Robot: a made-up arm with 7 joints.
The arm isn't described. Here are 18 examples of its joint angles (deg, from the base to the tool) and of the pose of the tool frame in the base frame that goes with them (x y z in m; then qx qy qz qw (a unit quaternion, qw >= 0)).
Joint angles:
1: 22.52 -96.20 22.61 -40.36 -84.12 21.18 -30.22
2: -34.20 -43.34 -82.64 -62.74 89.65 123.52 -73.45
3: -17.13 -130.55 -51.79 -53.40 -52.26 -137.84 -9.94
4: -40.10 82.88 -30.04 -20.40 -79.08 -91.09 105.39
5: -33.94 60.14 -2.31 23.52 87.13 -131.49 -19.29
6: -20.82 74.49 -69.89 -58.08 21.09 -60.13 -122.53
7: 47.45 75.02 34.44 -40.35 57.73 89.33 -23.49
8: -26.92 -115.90 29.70 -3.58 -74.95 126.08 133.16
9: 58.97 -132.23 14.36 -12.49 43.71 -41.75 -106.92
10: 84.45 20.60 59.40 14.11 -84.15 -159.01 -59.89
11: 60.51 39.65 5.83 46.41 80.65 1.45 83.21
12: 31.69 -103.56 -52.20 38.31 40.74 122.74 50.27
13: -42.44 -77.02 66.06 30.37 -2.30 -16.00 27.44
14: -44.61 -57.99 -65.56 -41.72 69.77 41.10 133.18
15: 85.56 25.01 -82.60 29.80 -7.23 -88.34 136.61
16: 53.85 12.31 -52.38 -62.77 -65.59 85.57 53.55
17: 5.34 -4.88 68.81 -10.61 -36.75 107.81 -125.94
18: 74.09 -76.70 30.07 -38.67 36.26 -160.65 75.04
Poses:
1: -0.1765 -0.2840 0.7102 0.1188 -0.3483 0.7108 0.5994
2: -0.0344 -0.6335 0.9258 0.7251 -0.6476 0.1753 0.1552
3: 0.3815 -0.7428 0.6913 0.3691 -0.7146 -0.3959 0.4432
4: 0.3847 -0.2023 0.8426 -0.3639 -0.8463 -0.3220 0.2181
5: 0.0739 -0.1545 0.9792 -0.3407 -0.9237 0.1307 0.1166
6: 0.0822 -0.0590 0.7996 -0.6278 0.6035 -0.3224 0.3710
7: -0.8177 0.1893 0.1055 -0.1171 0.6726 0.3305 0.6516
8: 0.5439 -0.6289 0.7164 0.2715 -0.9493 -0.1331 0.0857
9: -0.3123 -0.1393 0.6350 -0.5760 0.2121 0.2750 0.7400
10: -0.8157 -0.0906 -0.4648 0.0941 0.2477 -0.8003 0.5378
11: -0.5803 0.1671 0.1120 -0.2374 -0.7312 0.3145 0.5568
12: -0.3598 -0.2364 0.8050 0.7213 0.5701 -0.2659 0.2897
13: 0.3951 -0.6866 0.1930 -0.1798 0.7248 -0.6622 0.0622
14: 0.3297 -0.6152 0.6282 -0.3875 -0.5154 0.6820 0.3450
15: -0.5713 0.1906 -0.3063 -0.3334 0.6088 0.1896 0.6944
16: -0.5050 0.1552 0.0229 0.0216 -0.3499 -0.0374 0.9358
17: -0.4187 -0.6649 0.7832 -0.0728 -0.8567 -0.2406 0.4504
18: -0.8535 -0.2714 0.5254 0.4706 0.5141 0.6866 0.2071
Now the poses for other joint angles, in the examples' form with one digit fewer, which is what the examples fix.
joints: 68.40 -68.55 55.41 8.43 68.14 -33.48 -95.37
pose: -0.629 -0.289 0.367 0.359 0.346 -0.176 0.849
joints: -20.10 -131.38 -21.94 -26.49 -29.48 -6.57 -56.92
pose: 0.299 -0.419 0.672 0.375 -0.336 0.689 0.521
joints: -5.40 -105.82 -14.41 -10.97 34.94 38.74 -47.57
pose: 0.202 -0.370 0.747 0.533 0.099 0.138 0.829
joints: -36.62 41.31 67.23 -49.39 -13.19 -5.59 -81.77
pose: -0.223 -0.500 0.684 -0.148 0.301 -0.749 0.571
